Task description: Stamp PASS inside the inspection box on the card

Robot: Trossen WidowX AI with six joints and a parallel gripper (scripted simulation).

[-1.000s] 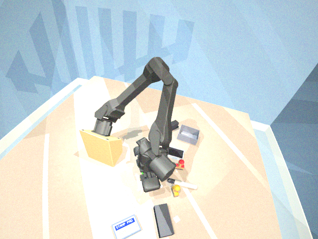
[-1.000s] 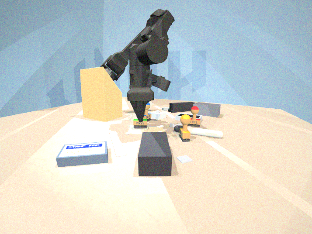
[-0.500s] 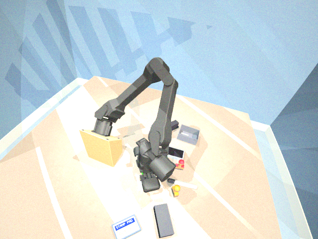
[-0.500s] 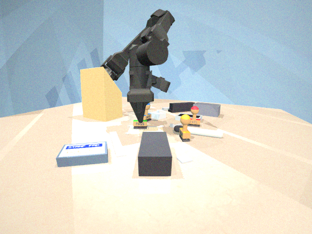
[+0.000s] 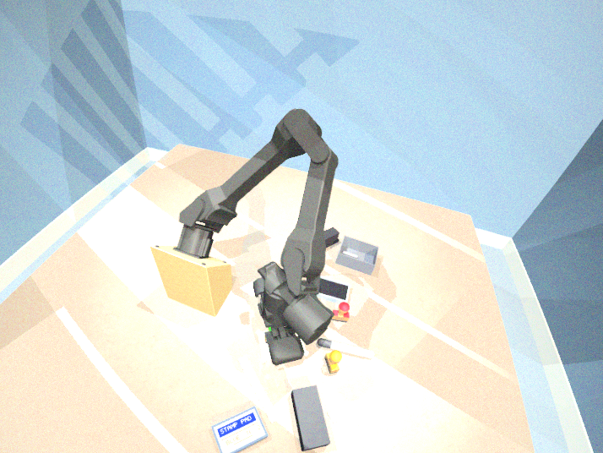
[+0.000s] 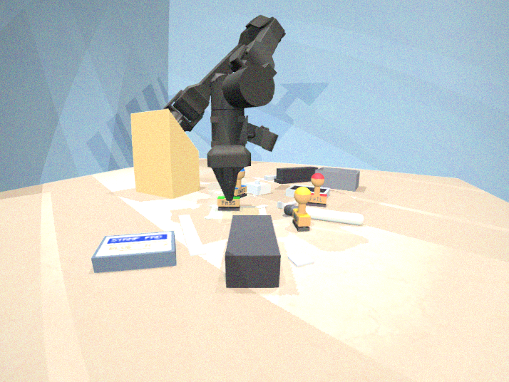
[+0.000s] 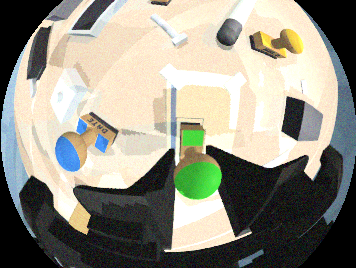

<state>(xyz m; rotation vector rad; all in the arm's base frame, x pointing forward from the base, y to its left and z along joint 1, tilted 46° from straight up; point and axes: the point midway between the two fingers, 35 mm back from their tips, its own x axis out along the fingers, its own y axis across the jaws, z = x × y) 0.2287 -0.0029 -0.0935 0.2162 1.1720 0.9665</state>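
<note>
Right now my gripper tip is right at the green knob stamp. The rest, counted from my gripper tip: white card: 20 mm below, 20 mm ahead, 10 mm to the right; then yellow-knobbed stamp: 140 mm ahead, 20 mm to the right; then blue-knobbed stamp: 90 mm to the left, 30 mm behind.
</note>
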